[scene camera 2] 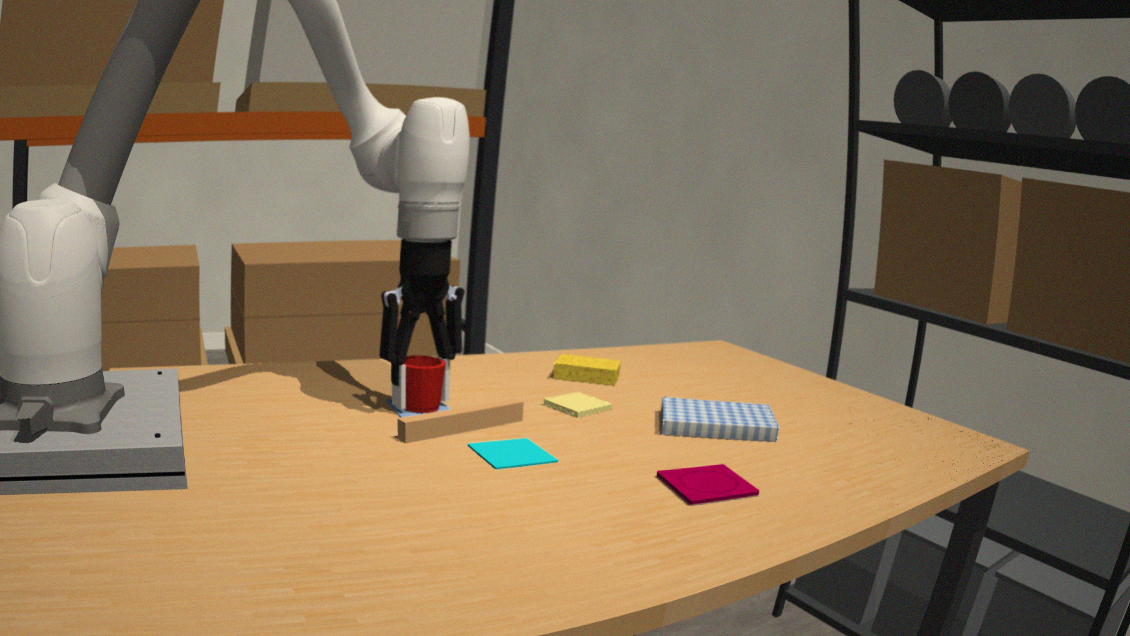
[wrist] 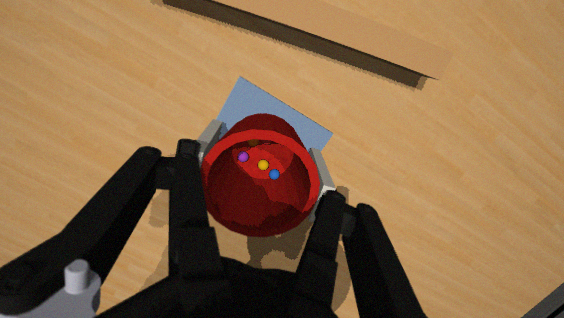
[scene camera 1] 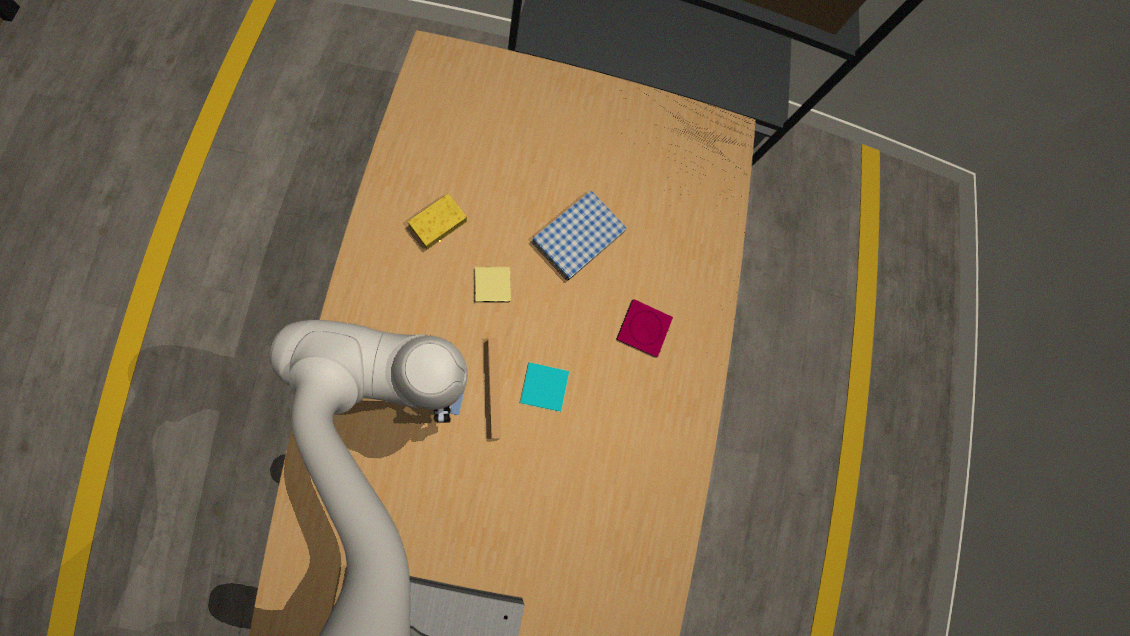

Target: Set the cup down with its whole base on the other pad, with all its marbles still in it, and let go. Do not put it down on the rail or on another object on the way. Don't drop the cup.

Labels:
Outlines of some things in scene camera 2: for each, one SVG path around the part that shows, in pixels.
The gripper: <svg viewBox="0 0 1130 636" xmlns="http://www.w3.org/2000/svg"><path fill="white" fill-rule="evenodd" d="M451 240L439 243L424 243L401 239L400 283L397 289L390 292L384 291L381 294L383 318L380 358L391 363L392 404L400 409L406 409L406 365L404 365L416 321L419 319L420 314L424 312L429 317L437 354L439 355L436 358L446 363L441 400L449 402L450 360L454 360L455 354L462 351L461 303L464 296L464 289L449 286L447 279L450 273ZM444 297L446 297L446 324L444 319L445 311L442 303ZM401 297L404 303L401 308L401 318L397 329L399 313L398 305L400 304Z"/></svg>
A red cup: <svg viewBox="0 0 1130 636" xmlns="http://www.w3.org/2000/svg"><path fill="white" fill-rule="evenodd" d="M406 356L404 365L406 365L405 410L412 413L438 411L441 403L445 362L430 356Z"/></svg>

